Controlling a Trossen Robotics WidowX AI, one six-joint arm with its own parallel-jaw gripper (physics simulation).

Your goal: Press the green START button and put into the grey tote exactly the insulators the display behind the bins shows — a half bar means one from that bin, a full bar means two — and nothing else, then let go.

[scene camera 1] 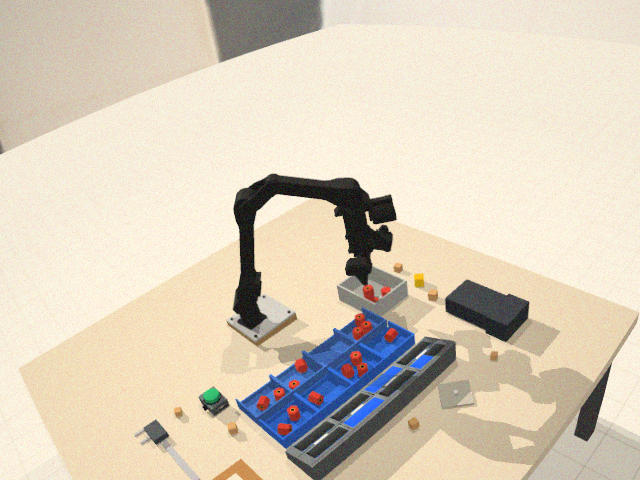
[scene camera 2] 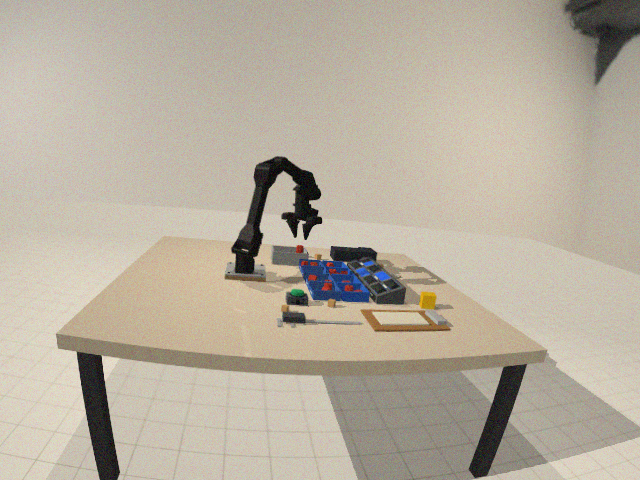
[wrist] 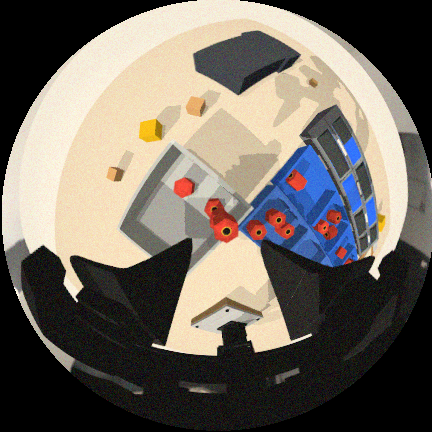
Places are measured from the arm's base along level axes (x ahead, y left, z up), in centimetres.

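Pixels of known places: gripper, fingertip midpoint: [scene camera 1: 366, 278] [scene camera 2: 300, 238] [wrist: 226, 244]; arm's base, link origin: [scene camera 1: 252, 319] [scene camera 2: 243, 270] [wrist: 231, 326].
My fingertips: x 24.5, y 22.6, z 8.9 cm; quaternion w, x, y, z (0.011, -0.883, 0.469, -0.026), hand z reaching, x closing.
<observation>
For each thing: its middle in the pictures, then the offset to it from my fingertips. "spot": a spot on its surface instead.
- grey tote, body centre: [wrist: 179, 214] [scene camera 1: 372, 290] [scene camera 2: 289, 255] dx -3.2, dy +4.9, dz -8.5 cm
- display, surface spot: [scene camera 1: 315, 471] spot: dx +26.4, dy -49.5, dz -7.3 cm
- green button, body centre: [scene camera 1: 213, 399] [scene camera 2: 297, 296] dx -9.7, dy -48.9, dz -9.2 cm
- black box, body centre: [wrist: 251, 54] [scene camera 1: 486, 308] [scene camera 2: 353, 254] dx +28.6, dy +13.7, dz -8.4 cm
- yellow cube, body centre: [wrist: 150, 130] [scene camera 1: 419, 280] dx +4.6, dy +16.7, dz -9.8 cm
- caliper-like tool, surface spot: [scene camera 1: 156, 431] [scene camera 2: 296, 314] spot: dx -12.7, dy -64.9, dz -9.3 cm
- framed board, surface spot: [scene camera 2: 369, 321] spot: dx +8.1, dy -65.9, dz -10.7 cm
- grey plate, body centre: [scene camera 1: 455, 394] dx +36.4, dy -13.9, dz -10.9 cm
My gripper [scene camera 1: 365, 283] [scene camera 2: 300, 238] [wrist: 226, 244] is open above the grey tote [scene camera 1: 355, 301] [scene camera 2: 283, 255] [wrist: 146, 186], nothing between its fingers. A red insulator [scene camera 1: 368, 290] [scene camera 2: 299, 249] [wrist: 226, 231] is below the fingertips at about rim height; I cannot tell whether it rests on those beneath. Another red insulator [scene camera 1: 386, 290] [wrist: 184, 187] lies in the tote, with more red [wrist: 214, 206] under the upper one. The blue bins [scene camera 1: 262, 426] [scene camera 2: 321, 295] [wrist: 272, 186] hold several insulators. The display [scene camera 1: 315, 471] [scene camera 2: 391, 297] shows two full blue bars and one half bar. The green button [scene camera 1: 211, 396] [scene camera 2: 297, 292] stands near the bins.
A black box [scene camera 1: 483, 304] [scene camera 2: 353, 253] [wrist: 240, 57] stands beyond the tote. A yellow cube [scene camera 1: 419, 280] [wrist: 150, 130] and small wooden cubes [scene camera 1: 432, 294] [wrist: 195, 106] lie near it. A caliper-like tool [scene camera 1: 156, 431] [scene camera 2: 293, 317], a framed board [scene camera 2: 369, 321] and a grey plate [scene camera 1: 449, 395] lie on the table.
</observation>
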